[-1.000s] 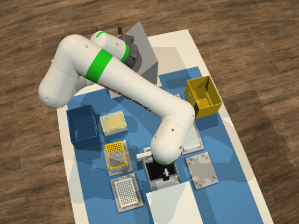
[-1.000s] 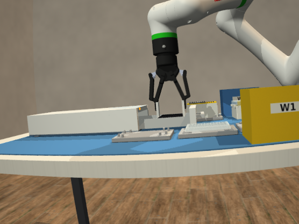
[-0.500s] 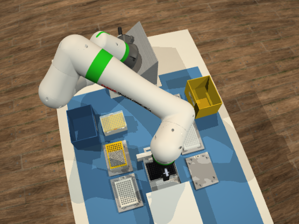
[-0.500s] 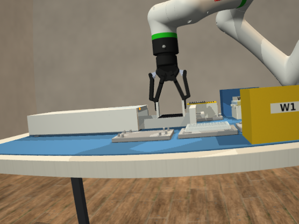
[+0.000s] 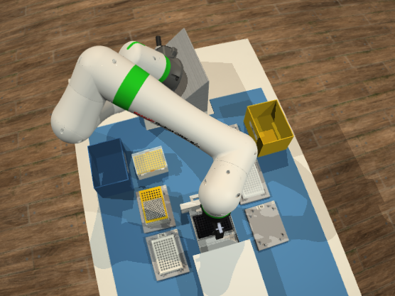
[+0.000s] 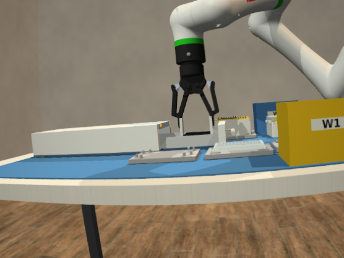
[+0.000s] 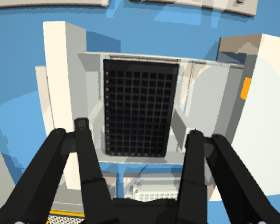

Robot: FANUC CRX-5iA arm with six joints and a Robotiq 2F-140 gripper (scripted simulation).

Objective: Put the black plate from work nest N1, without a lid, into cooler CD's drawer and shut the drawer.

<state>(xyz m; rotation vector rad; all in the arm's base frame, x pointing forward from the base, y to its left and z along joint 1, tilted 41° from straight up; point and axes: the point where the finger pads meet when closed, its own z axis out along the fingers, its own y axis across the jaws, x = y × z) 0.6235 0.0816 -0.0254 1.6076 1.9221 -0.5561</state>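
Now: hand 3 cm short of the drawer and 3 cm above it. Also, from my hand: black plate 2 cm below; then cooler CD 17 cm ahead, 2 cm to the left, 2 cm below; then yellow tip box 10 cm behind, 21 cm to the right.
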